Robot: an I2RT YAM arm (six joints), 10 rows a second.
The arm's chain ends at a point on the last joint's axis. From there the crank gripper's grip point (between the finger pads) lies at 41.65 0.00 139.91 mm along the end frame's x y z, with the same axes.
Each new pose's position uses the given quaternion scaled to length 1; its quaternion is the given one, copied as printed.
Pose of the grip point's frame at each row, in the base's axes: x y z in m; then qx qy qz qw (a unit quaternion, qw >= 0):
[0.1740, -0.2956, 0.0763, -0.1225, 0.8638, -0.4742, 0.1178]
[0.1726, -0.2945, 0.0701, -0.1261, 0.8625, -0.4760, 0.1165]
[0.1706, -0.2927, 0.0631, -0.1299, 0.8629, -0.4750, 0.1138]
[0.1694, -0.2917, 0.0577, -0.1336, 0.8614, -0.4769, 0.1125]
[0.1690, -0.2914, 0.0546, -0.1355, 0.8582, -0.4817, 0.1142]
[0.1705, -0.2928, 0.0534, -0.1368, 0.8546, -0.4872, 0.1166]
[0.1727, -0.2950, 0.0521, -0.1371, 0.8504, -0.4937, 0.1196]
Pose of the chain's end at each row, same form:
[0.1685, -0.1715, 0.1530, -0.1225, 0.8638, -0.4742, 0.1178]
[0.1669, -0.1700, 0.1462, -0.1261, 0.8625, -0.4760, 0.1165]
[0.1650, -0.1683, 0.1393, -0.1299, 0.8629, -0.4750, 0.1138]
[0.1636, -0.1669, 0.1332, -0.1336, 0.8614, -0.4769, 0.1125]
[0.1623, -0.1658, 0.1287, -0.1355, 0.8582, -0.4817, 0.1142]
[0.1629, -0.1663, 0.1258, -0.1368, 0.8546, -0.4872, 0.1166]
[0.1642, -0.1675, 0.1226, -0.1371, 0.8504, -0.4937, 0.1196]

